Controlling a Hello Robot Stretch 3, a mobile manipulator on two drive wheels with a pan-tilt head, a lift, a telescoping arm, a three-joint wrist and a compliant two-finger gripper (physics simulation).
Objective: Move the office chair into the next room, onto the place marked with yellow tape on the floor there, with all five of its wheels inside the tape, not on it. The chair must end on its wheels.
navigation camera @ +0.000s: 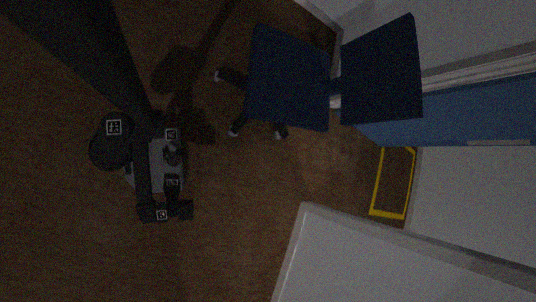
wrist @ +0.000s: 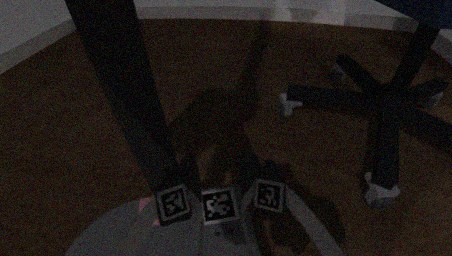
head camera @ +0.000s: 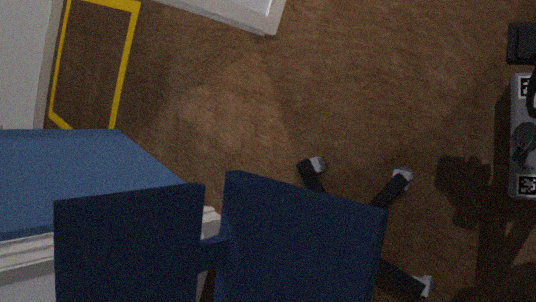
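Pixels of known places: gripper, fingertip midpoint: (navigation camera: 172, 146) (head camera: 532, 166); robot's base, origin of the base link: (navigation camera: 172, 158) (head camera: 527, 136).
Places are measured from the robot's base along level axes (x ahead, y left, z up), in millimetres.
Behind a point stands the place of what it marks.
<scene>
The dark blue office chair (head camera: 300, 235) @(x 524, y 260, z 470 mm) (navigation camera: 287, 75) @(x 530, y 387, z 470 mm) (wrist: 387, 100) stands upright on its wheels, its backrest toward the blue panel. Several black legs with light wheels show; part of its base is hidden under the seat in the head view. The yellow tape outline (head camera: 123, 65) @(x 2095, y -439, z 1 mm) (navigation camera: 386, 215) @(x 2367, y -952, z 1 mm) lies on the floor past the wall end, and its near part is hidden behind the blue panel. The chair is outside the tape. My gripper (wrist: 219, 169) @(x -1, y 67, z 345 mm) is open and empty in the wrist view, low over the floor, with the chair's base to its right and apart from it.
A blue panel (head camera: 75, 175) @(x 1649, y 177, z 533 mm) (navigation camera: 460, 110) @(x 1554, y 219, z 981 mm), like a door, stands beside the backrest. A white wall end (head camera: 267, 22) (navigation camera: 305, 215) stands across from it. A far wall (head camera: 20, 60) @(x 3269, y -617, z 264 mm) (navigation camera: 465, 200) @(x 3195, y -811, z 775 mm) runs behind the tape. My grey base (head camera: 520, 155) (navigation camera: 157, 155) @(x -81, y 27, z 160 mm) stands beside the chair's seat side.
</scene>
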